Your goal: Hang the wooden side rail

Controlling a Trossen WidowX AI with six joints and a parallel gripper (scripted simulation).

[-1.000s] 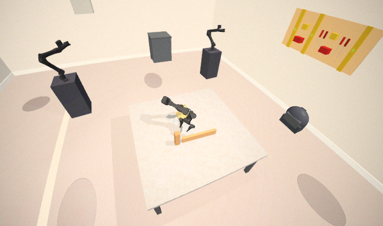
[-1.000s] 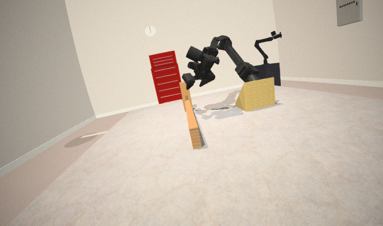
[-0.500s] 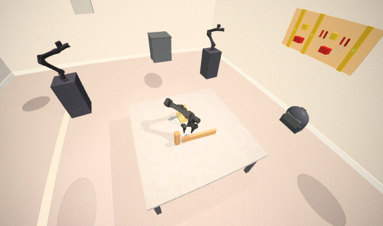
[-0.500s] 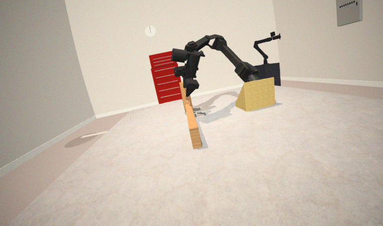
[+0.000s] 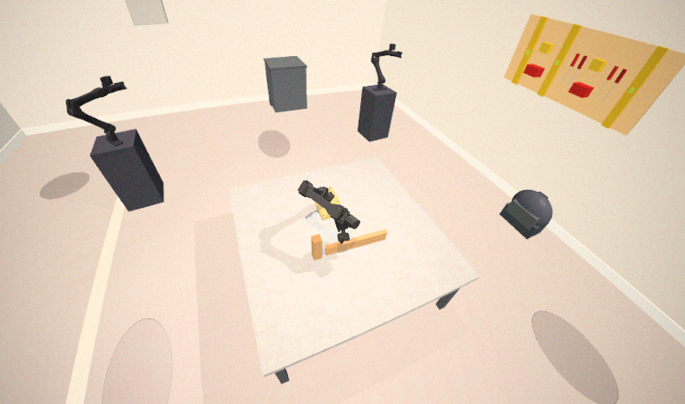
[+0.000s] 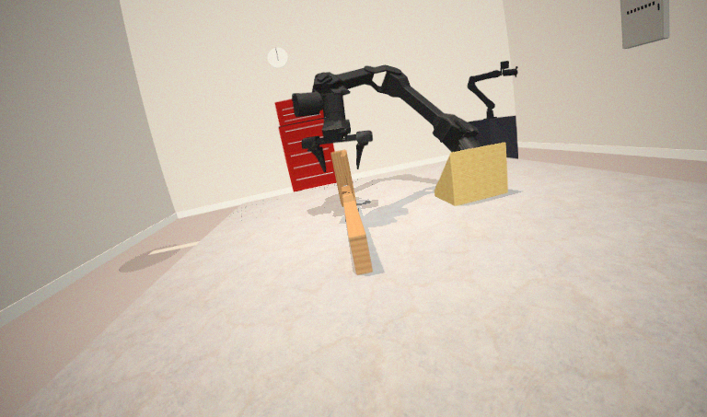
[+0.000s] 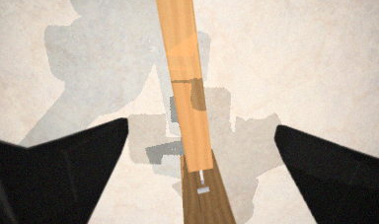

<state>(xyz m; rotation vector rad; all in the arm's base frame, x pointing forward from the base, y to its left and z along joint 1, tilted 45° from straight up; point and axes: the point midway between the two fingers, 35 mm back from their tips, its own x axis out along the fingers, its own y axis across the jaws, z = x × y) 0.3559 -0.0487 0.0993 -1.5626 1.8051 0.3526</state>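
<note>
My gripper tip is 2 cm past the headboard post, 14 cm to the left of it and 5 cm above it.
</note>
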